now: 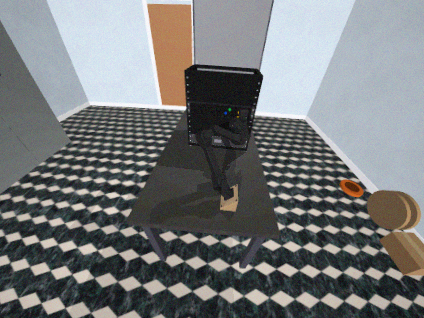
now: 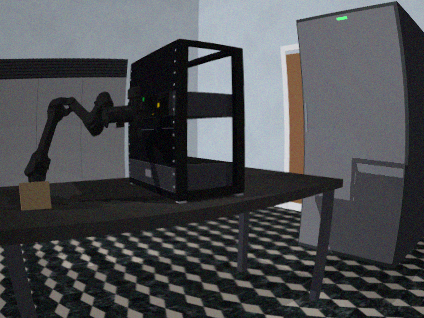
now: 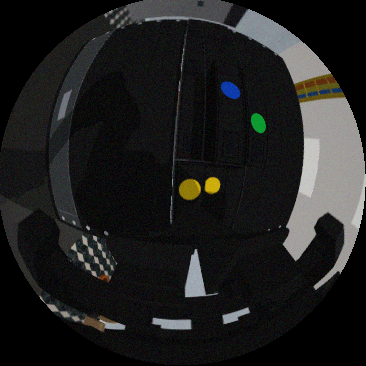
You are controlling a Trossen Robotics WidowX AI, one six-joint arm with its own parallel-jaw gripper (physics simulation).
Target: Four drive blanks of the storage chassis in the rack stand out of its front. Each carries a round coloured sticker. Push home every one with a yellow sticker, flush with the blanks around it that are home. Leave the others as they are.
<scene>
rack: image 1; image 2; image 3 109,143
same spot on rack: [image 1: 206,91] = [image 2: 140,82]
</scene>
